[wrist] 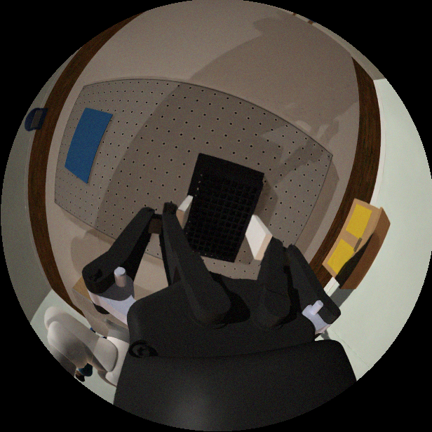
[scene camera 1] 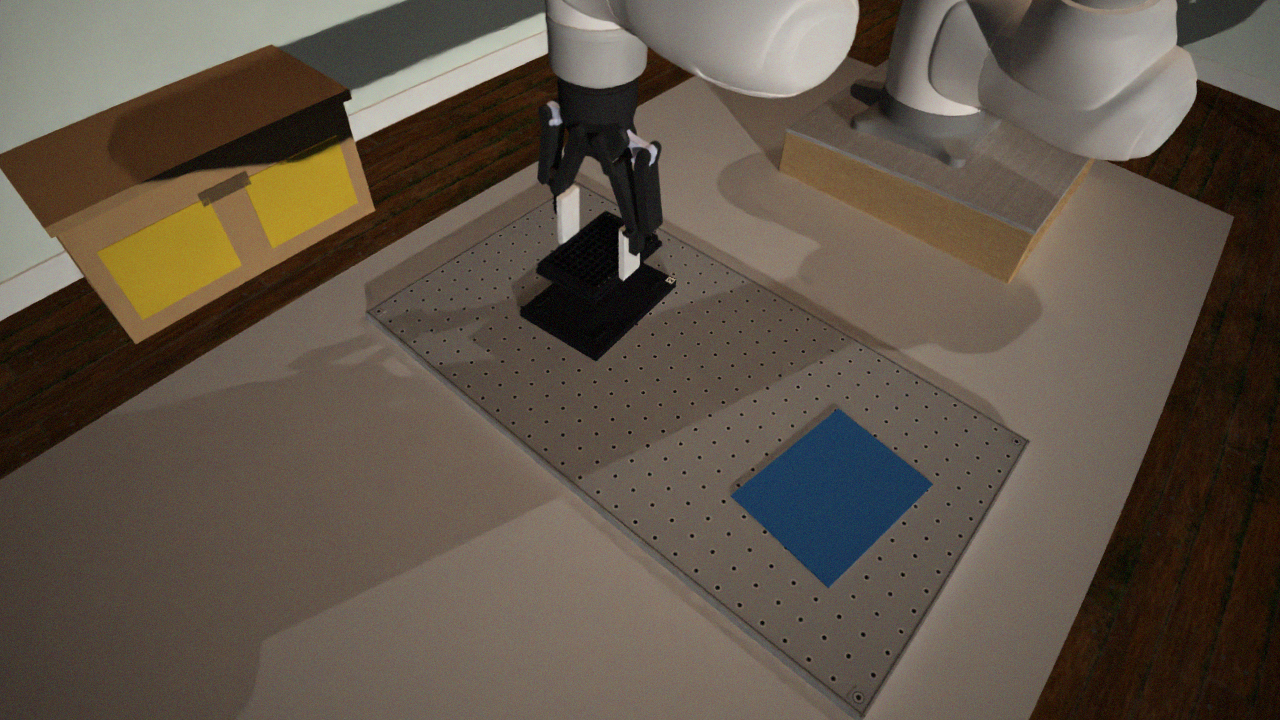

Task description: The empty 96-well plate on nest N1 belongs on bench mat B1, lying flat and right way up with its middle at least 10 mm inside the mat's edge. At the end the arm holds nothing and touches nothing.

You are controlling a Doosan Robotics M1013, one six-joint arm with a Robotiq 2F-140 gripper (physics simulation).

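Seen in the pictures: gripper, between the fingertips: (scene camera 1: 598,255); arm's base, origin of its link: (scene camera 1: 926,124).
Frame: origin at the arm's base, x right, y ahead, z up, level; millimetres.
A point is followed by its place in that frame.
Note:
My gripper (scene camera 1: 597,234) @[x 160, y 577, z 9 mm] (wrist: 219,215) is shut on the black 96-well plate (scene camera 1: 586,255) @[x 165, y 592, z 15 mm] (wrist: 222,215), with one white finger pad on each side of it. The plate is level and right way up, held above the black nest N1 (scene camera 1: 595,331) @[x 125, y 623, z -59 mm] (wrist: 230,168), with a gap between them in the scene view. The wells look empty. In the wrist view the plate hides most of the nest. The blue bench mat B1 (scene camera 1: 832,497) @[x -201, y 630, z -69 mm] (wrist: 87,145) lies flat, well apart from the gripper, toward the near right of the scene view.
Nest and mat are on a grey perforated board (scene camera 1: 689,510) @[x -98, y 733, z -71 mm] (wrist: 150,145) on the table. The robot's base stands on a wooden block (scene camera 1: 904,214) @[x -54, y 160, z -56 mm] at the back right. A brown box with yellow panels (scene camera 1: 170,259) (wrist: 359,220) is at the left of the scene view.

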